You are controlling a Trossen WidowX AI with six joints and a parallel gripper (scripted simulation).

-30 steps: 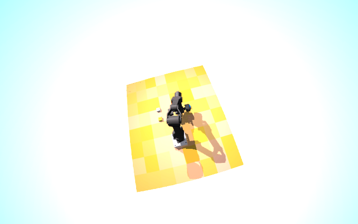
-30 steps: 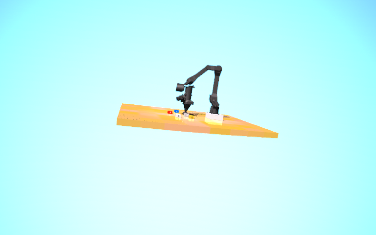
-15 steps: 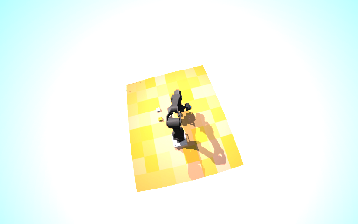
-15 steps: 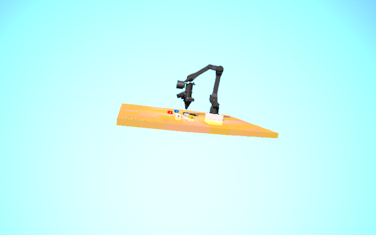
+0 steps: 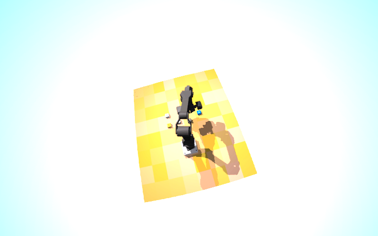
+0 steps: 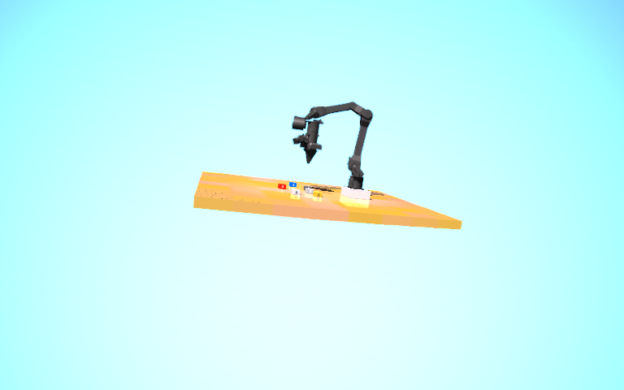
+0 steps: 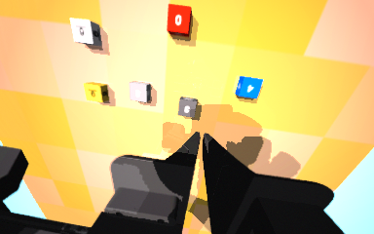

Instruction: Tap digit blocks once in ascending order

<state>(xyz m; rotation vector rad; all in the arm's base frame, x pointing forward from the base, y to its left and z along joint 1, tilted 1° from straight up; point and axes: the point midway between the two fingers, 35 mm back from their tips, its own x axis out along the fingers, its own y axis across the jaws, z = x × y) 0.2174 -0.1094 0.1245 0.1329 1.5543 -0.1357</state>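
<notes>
My gripper tip is 120 mm above the blue block, 90 mm to the left of it and 30 mm short of it. From my gripper tip the other things lie so: yellow block: 200 mm to the left, 120 mm below, 30 mm ahead; then red block: 130 mm ahead, 120 mm below, 30 mm to the left.
</notes>
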